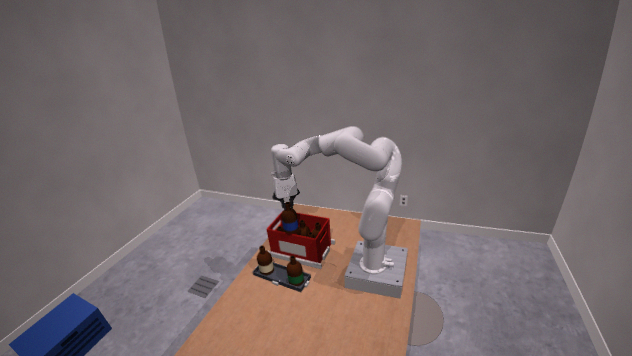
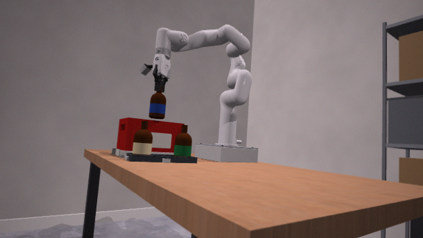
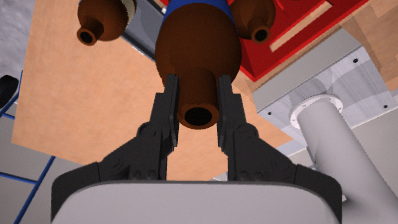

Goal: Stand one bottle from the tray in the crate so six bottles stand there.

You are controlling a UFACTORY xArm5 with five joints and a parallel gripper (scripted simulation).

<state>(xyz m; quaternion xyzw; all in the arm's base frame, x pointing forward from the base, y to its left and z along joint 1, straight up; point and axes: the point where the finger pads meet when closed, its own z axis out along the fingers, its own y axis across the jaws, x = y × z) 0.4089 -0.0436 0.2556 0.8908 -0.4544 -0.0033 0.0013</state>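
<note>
Right now the red crate is 250 mm below my hand, 70 mm to the right of it and 10 mm behind it. From my hand the other things lie so: dark tray: 320 mm below, 140 mm to the left, 20 mm ahead.
</note>
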